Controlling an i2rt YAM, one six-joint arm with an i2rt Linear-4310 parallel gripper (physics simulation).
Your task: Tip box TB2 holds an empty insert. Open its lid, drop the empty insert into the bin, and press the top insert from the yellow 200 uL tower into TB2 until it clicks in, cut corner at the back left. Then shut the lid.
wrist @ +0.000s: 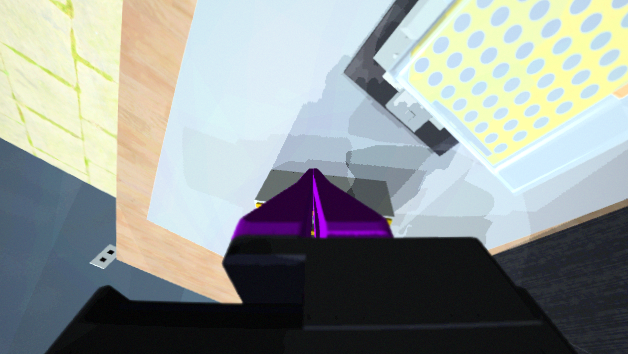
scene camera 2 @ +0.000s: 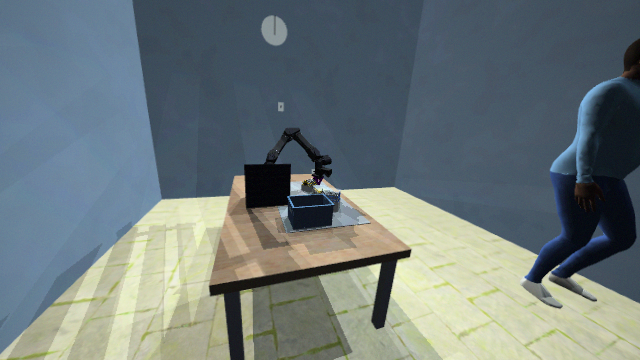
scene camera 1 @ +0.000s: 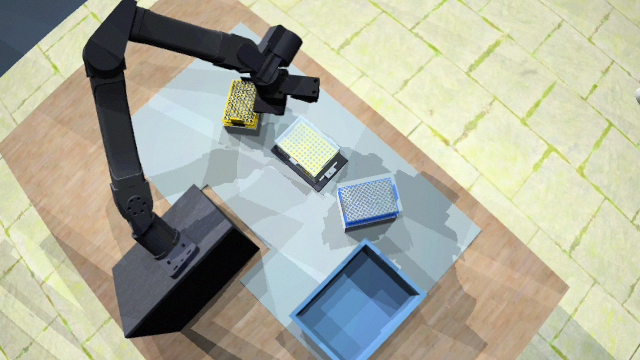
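Tip box TB2 (scene camera 1: 309, 147) (wrist: 520, 65) has its clear lid down over a yellow insert with open holes; it sits in a dark holder (wrist: 367, 72). The yellow tower (scene camera 1: 241, 102) (scene camera 2: 307, 184) (wrist: 371, 194) stands beyond it, full of tips in scene camera 1; in the wrist view the fingers and gripper body hide most of it. My gripper (scene camera 2: 318, 179) (wrist: 313, 176) is shut with its purple fingertips together and nothing between them, over the tower's side. In scene camera 1 its fingertips are hidden under its body. The blue bin (scene camera 1: 328, 278) (scene camera 2: 310, 216) stands at the mat's near end.
A blue-edged tip rack (scene camera 1: 369, 202) stands between the tip box and the bin. The arm's black pedestal (scene camera 1: 215, 280) (scene camera 2: 267, 185) stands beside the grey mat (scene camera 1: 165, 125). A person (scene camera 2: 607, 130) is beyond the table (scene camera 2: 320, 250) at the right.
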